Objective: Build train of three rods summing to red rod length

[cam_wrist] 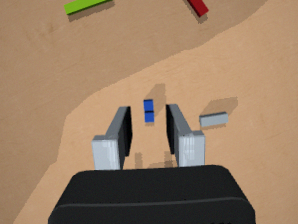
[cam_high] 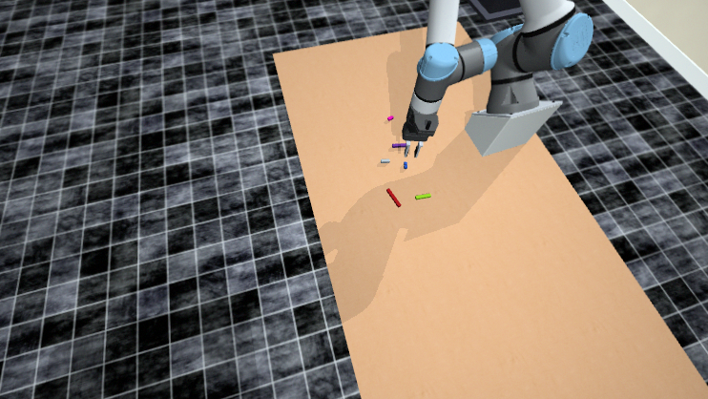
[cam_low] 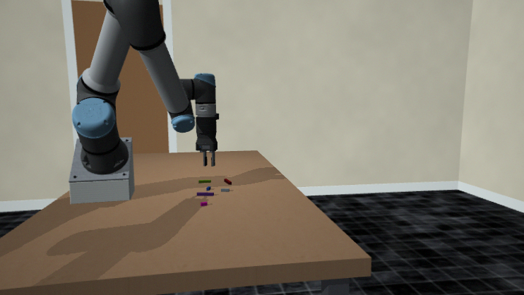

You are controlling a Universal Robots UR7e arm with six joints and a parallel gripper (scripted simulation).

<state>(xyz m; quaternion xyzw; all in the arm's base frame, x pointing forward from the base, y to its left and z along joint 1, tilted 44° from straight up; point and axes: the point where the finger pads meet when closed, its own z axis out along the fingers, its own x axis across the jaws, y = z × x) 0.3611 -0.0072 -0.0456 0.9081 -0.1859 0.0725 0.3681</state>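
The lime rod is 10 mm behind my hand, 110 mm to the left of it and 100 mm below it. Also, from my hand: red rod: 80 mm ahead, 90 mm to the left, 100 mm below; then purple rod: 20 mm behind, 90 mm to the right, 100 mm below; then grey rod: 50 mm ahead, 50 mm to the right, 100 mm below.
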